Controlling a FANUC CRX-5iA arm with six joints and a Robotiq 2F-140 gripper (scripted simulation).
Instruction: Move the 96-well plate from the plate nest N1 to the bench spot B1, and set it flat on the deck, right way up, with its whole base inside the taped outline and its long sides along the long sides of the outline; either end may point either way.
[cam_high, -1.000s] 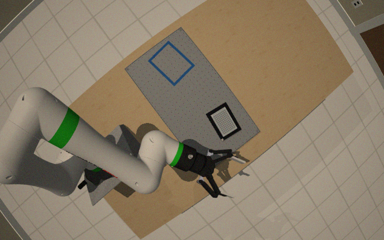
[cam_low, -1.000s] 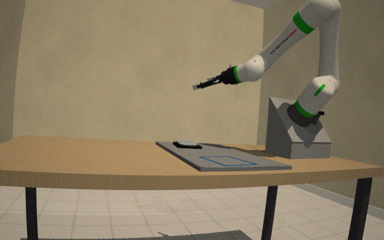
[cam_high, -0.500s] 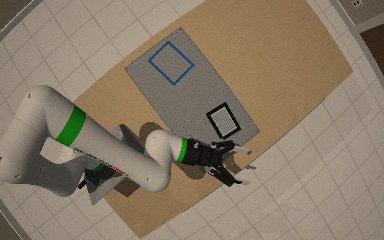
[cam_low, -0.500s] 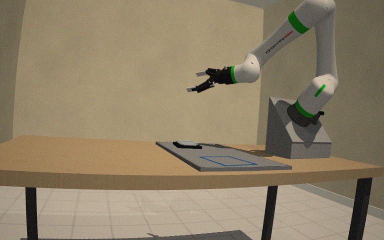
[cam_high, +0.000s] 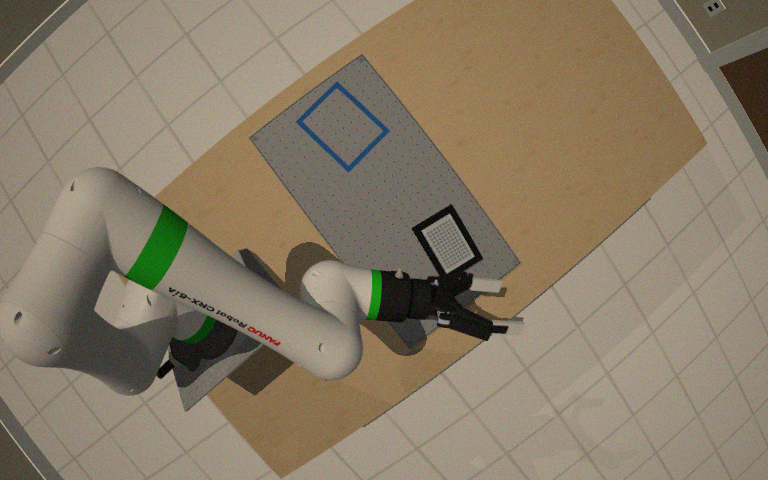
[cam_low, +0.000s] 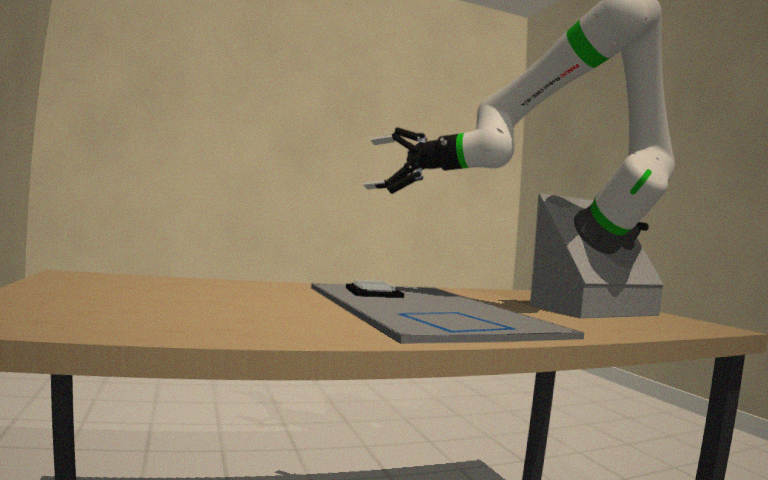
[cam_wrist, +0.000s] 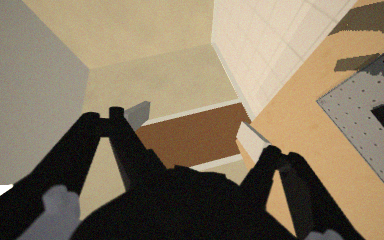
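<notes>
My hand is 20 mm short of the white 96-well plate, 120 mm to the right of it and 330 mm above it. Also, from my hand: black plate nest: 20 mm ahead, 120 mm to the left, 340 mm below.
</notes>
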